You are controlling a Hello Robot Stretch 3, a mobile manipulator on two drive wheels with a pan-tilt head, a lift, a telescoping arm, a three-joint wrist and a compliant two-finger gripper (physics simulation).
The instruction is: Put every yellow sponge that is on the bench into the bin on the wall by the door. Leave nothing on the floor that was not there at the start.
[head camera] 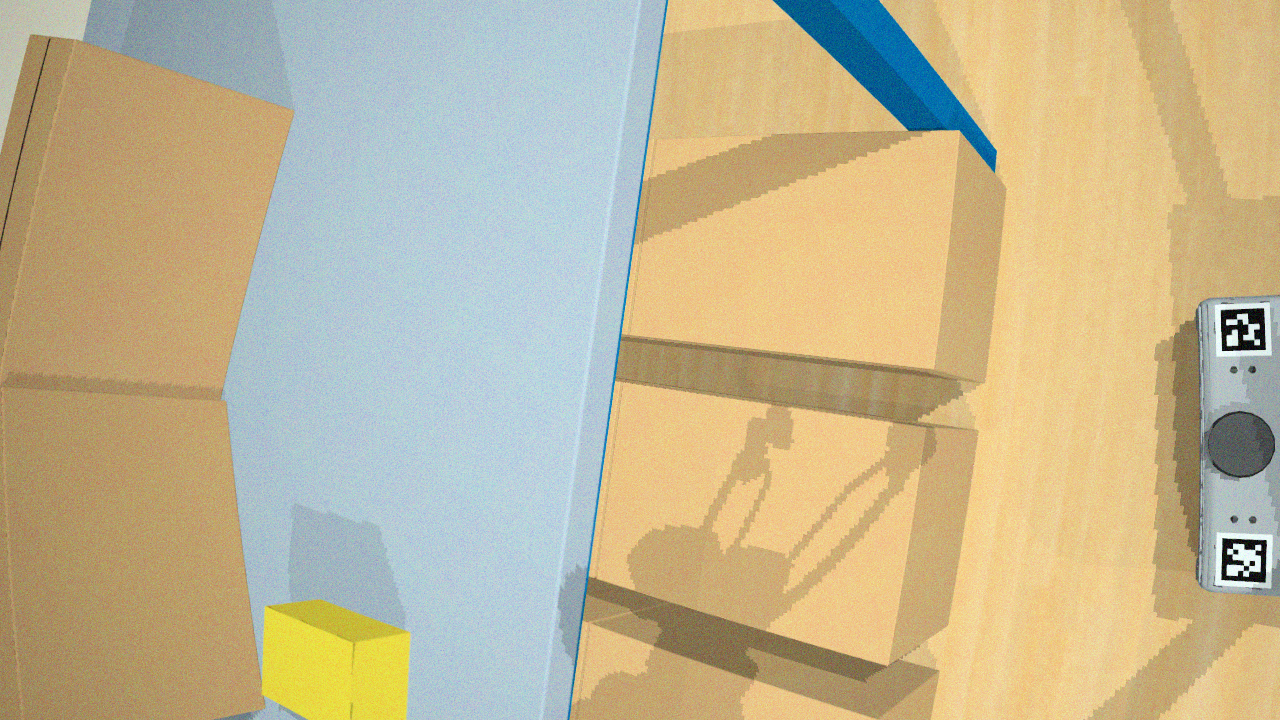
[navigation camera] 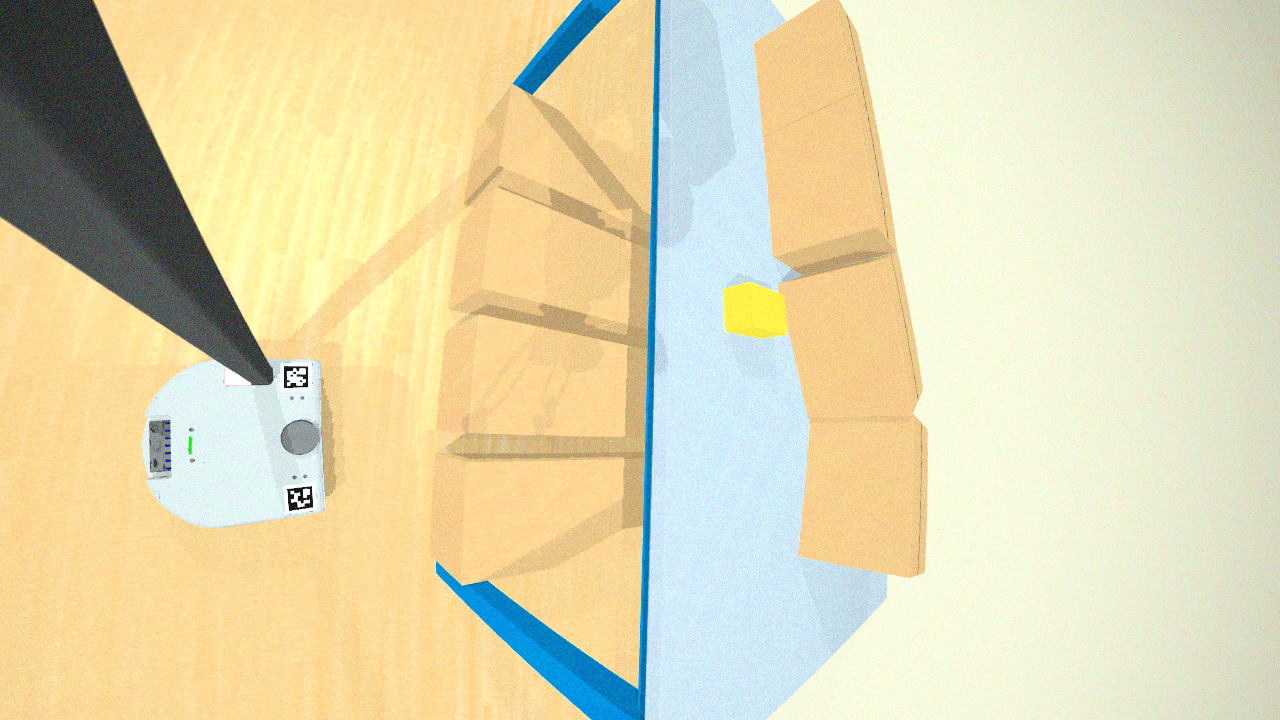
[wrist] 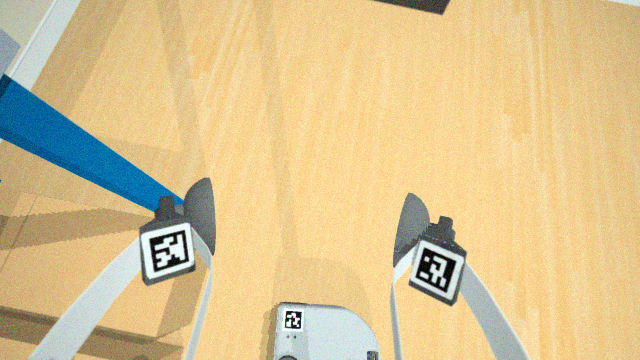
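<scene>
Wrist view: the gripper point(wrist: 308, 211). Head camera: a pale blue-grey bench point(head camera: 419, 392). Navigation camera view: the bench again, point(navigation camera: 730, 614).
</scene>
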